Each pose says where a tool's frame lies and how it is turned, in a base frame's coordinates. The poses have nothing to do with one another.
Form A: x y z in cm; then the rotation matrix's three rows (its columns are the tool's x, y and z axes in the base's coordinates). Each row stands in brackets.
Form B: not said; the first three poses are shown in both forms.
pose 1, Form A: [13.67, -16.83, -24.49], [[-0.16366, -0.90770, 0.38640], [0.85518, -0.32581, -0.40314], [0.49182, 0.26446, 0.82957]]
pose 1, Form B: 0.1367, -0.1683, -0.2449, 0.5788, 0.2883, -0.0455, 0.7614
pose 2, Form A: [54.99, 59.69, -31.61], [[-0.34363, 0.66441, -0.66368], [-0.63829, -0.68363, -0.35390], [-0.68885, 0.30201, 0.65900]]
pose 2, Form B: 0.5499, 0.5969, -0.3161, 0.3974, 0.4126, 0.0158, -0.8195
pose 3, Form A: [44.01, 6.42, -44.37], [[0.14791, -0.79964, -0.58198], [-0.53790, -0.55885, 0.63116], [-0.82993, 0.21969, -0.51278]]
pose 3, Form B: 0.4401, 0.0642, -0.4437, 0.1381, -0.7449, 0.4489, 0.4739
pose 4, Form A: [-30.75, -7.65, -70.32], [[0.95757, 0.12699, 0.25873], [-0.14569, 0.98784, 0.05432], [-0.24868, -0.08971, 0.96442]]
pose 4, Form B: -0.3075, -0.0765, -0.7032, 0.9887, -0.0364, 0.1283, -0.0690
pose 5, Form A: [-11.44, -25.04, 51.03], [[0.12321, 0.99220, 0.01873], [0.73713, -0.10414, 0.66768], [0.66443, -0.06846, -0.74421]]
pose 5, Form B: -0.1144, -0.2504, 0.5103, 0.2621, -0.7021, -0.6158, -0.2433
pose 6, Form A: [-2.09, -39.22, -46.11], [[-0.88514, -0.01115, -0.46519], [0.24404, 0.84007, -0.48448], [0.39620, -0.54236, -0.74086]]
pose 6, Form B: -0.0209, -0.3922, -0.4611, 0.2313, -0.0625, -0.9309, 0.2758
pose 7, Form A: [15.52, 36.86, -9.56], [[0.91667, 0.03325, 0.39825], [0.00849, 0.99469, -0.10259], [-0.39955, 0.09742, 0.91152]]
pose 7, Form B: 0.1552, 0.3686, -0.0956, 0.9776, 0.0511, 0.2040, -0.0063
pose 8, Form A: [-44.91, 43.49, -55.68], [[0.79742, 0.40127, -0.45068], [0.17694, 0.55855, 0.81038], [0.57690, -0.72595, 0.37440]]
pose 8, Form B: -0.4491, 0.4349, -0.5568, 0.8262, -0.4649, -0.3109, -0.0679
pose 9, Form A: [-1.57, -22.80, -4.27], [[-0.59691, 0.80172, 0.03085], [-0.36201, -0.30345, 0.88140], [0.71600, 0.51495, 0.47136]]
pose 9, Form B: -0.0157, -0.2280, -0.0427, 0.3778, -0.2425, -0.4533, -0.7700
